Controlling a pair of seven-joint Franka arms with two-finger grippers.
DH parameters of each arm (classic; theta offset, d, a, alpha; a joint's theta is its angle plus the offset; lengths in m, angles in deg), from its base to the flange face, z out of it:
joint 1: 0 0.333 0 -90
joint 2: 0 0 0 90
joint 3: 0 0.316 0.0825 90
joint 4: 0 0 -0.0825 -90
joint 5: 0 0.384 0 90
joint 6: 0 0 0.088 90
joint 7: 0 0.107 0 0
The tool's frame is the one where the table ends.
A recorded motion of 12 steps. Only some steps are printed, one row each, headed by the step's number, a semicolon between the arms.
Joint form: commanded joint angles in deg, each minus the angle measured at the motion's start. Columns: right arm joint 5, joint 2, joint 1, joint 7, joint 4, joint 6, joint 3; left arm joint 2, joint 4, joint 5, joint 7, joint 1, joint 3, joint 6.
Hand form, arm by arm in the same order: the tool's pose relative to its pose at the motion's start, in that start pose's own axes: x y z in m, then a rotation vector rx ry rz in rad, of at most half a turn. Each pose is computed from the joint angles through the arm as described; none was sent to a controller.
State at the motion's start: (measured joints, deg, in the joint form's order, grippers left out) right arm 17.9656 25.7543 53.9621 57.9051 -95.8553 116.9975 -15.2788; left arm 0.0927 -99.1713 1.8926 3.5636 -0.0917 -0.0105 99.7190
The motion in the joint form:
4: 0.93 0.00 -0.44 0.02 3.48 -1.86 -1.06; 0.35 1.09 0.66 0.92 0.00 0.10 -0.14
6: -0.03 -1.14 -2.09 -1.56 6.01 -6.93 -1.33; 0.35 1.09 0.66 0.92 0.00 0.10 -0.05
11: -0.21 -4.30 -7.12 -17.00 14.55 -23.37 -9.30; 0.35 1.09 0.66 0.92 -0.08 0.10 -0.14
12: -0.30 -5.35 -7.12 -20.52 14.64 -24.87 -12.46; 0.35 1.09 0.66 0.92 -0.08 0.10 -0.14
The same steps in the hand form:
4: 0.0096 -0.0060 -0.0283 0.0363 0.0028 0.0141; 0.0026 -0.0024 -0.0054 0.0122 0.0096 0.0157
6: 0.0210 0.0023 -0.0572 0.0163 -0.0068 -0.0039; 0.0028 -0.0024 -0.0056 0.0123 0.0111 0.0158
11: 0.1020 0.0749 -0.1662 -0.0133 -0.0307 -0.1158; 0.0027 -0.0016 -0.0055 0.0122 0.0096 0.0171
12: 0.1201 0.0981 -0.1843 -0.0109 -0.0220 -0.1298; 0.0027 -0.0016 -0.0055 0.0122 0.0096 0.0171

